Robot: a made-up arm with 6 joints. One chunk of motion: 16 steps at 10 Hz.
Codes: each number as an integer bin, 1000 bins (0 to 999) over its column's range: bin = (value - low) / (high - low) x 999, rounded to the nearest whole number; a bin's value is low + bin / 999 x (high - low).
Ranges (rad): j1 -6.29..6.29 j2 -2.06..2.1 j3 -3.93..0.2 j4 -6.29..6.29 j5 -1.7..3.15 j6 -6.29..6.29
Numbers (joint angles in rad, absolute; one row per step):
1: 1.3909 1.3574 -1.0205 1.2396 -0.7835 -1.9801
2: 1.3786 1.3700 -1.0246 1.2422 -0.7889 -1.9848
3: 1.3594 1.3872 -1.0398 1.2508 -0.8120 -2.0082
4: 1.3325 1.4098 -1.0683 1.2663 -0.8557 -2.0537
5: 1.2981 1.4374 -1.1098 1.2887 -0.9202 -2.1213
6: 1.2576 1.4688 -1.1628 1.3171 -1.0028 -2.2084
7: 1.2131 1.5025 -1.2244 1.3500 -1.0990 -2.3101
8: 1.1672 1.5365 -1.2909 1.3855 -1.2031 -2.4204
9: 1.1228 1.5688 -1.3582 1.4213 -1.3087 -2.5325
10: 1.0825 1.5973 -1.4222 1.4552 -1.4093 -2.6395
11: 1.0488 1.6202 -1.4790 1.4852 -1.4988 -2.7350
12: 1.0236 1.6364 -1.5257 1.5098 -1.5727 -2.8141
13: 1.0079 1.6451 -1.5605 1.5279 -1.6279 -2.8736
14: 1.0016 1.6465 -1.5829 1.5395 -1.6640 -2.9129
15: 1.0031 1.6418 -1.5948 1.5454 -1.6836 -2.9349
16: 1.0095 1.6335 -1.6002 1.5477 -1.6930 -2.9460
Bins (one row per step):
1: 610 821 704 598 189 342
2: 609 824 703 598 188 342
3: 607 828 699 599 183 340
4: 605 833 692 600 174 336
5: 603 840 682 602 161 331
6: 599 847 669 604 144 324
7: 596 856 654 607 124 316
8: 592 864 638 610 102 307
9: 589 871 622 612 81 298
10: 585 878 607 615 60 290
11: 583 884 593 617 41 282
12: 581 888 582 619 26 276
13: 580 890 573 621 15 271
14: 579 890 568 622 7 268
15: 579 889 565 622 3 266
16: 580 887 564 622 1 266

